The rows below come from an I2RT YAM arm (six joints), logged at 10 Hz.
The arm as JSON. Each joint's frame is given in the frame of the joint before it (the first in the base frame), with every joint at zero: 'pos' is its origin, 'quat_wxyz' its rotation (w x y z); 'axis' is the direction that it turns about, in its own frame. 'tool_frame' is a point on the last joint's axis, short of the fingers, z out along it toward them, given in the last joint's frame.
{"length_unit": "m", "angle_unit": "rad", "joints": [
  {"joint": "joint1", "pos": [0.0, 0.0, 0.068], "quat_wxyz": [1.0, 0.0, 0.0, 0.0], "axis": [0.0, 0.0, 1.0]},
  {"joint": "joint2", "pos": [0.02, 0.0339, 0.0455], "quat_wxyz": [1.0, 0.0, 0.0, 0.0], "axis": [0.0, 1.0, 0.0]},
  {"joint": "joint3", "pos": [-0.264, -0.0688, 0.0], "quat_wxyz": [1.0, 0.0, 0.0, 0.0], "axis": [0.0, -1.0, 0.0]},
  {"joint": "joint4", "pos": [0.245, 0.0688, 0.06], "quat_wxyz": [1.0, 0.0, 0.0, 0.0], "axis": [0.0, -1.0, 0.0]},
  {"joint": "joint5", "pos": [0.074, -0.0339, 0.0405], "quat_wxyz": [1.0, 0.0, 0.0, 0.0], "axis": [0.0, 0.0, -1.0]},
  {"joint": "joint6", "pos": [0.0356, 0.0, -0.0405], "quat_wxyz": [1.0, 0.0, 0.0, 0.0], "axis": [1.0, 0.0, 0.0]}
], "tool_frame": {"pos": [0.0, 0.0, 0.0], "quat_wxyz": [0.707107, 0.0, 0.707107, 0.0]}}
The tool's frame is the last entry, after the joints.
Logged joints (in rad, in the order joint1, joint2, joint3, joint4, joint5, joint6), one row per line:
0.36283, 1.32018, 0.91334, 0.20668, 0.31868, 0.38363
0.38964, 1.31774, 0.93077, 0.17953, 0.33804, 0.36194
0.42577, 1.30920, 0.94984, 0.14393, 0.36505, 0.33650
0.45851, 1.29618, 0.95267, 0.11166, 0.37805, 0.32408
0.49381, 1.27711, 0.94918, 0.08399, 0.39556, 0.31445
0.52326, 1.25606, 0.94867, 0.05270, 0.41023, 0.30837
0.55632, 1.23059, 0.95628, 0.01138, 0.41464, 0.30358
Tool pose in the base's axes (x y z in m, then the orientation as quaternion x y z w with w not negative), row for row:
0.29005, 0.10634, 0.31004, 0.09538, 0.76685, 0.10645, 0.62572
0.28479, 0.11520, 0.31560, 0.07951, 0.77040, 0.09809, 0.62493
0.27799, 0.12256, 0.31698, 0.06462, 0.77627, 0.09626, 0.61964
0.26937, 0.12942, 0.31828, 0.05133, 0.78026, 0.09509, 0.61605
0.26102, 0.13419, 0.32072, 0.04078, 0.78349, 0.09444, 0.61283
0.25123, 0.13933, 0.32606, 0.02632, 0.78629, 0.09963, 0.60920
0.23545, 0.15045, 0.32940, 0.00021, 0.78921, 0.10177, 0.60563
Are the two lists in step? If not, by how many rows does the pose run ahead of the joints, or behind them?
The pose runs 1 row ahead of the joints: the pose in row i belongs to the joints in row i + 1.
